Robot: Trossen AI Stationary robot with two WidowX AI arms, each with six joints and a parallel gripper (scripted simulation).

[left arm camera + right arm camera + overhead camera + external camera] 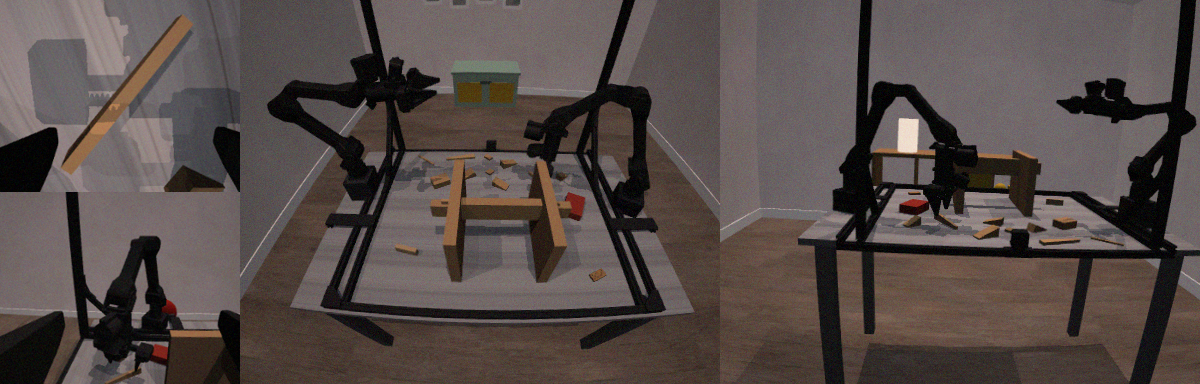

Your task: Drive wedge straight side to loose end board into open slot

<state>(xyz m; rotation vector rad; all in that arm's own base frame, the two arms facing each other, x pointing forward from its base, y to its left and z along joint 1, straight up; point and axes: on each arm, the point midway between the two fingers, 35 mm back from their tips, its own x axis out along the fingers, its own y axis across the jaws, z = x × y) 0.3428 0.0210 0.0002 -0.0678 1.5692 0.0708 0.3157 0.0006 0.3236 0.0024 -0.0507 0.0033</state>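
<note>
Right now the red block is 140 mm ahead of my left hand, 100 mm to the left of it and 60 mm below it.
</note>
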